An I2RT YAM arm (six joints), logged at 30 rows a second.
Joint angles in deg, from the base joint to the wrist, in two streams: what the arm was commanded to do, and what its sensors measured. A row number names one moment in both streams.
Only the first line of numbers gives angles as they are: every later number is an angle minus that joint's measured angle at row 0.
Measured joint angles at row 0:
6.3, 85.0, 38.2, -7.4, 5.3, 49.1
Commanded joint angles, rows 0 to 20:
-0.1, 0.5, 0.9, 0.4, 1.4, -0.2
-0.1, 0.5, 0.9, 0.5, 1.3, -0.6
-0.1, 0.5, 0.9, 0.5, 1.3, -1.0
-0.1, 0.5, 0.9, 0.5, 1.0, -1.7
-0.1, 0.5, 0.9, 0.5, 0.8, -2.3
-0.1, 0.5, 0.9, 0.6, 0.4, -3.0
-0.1, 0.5, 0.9, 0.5, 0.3, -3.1
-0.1, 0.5, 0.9, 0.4, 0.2, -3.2
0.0, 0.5, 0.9, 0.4, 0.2, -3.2
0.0, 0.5, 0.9, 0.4, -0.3, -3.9
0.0, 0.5, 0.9, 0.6, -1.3, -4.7
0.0, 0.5, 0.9, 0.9, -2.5, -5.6
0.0, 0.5, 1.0, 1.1, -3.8, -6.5
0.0, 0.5, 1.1, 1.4, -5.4, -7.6
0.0, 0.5, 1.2, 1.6, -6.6, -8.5
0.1, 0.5, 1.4, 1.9, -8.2, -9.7
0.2, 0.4, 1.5, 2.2, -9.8, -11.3
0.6, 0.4, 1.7, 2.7, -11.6, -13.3
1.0, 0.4, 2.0, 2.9, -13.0, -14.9
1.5, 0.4, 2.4, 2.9, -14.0, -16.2
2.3, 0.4, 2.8, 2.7, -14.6, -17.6
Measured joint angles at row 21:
0.5, 0.0, 0.5, 2.6, -9.0, -10.5
